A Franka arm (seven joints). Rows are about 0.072 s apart.
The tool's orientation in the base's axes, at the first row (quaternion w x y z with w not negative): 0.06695, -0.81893, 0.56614, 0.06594
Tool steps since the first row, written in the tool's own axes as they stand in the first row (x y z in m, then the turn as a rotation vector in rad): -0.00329, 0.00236, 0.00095, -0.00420, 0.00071, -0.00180; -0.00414, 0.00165, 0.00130, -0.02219, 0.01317, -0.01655; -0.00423, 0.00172, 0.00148, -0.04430, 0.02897, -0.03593; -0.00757, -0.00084, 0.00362, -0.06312, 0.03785, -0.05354; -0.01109, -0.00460, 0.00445, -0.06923, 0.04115, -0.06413; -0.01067, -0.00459, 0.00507, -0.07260, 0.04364, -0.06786; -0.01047, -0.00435, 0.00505, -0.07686, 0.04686, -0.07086
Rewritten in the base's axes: -0.00339, 0.00237, -0.00041, -0.00208, 0.00328, 0.00252; -0.00304, 0.00346, -0.00057, -0.01957, 0.01272, 0.01988; -0.00314, 0.00356, -0.00074, -0.04148, 0.02392, 0.04242; -0.00198, 0.00791, -0.00214, -0.05582, 0.03486, 0.06287; 0.00028, 0.01262, -0.00217, -0.06070, 0.03736, 0.07428; 0.00040, 0.01234, -0.00286, -0.06410, 0.03890, 0.07848; 0.00024, 0.01207, -0.00288, -0.06851, 0.04113, 0.08210
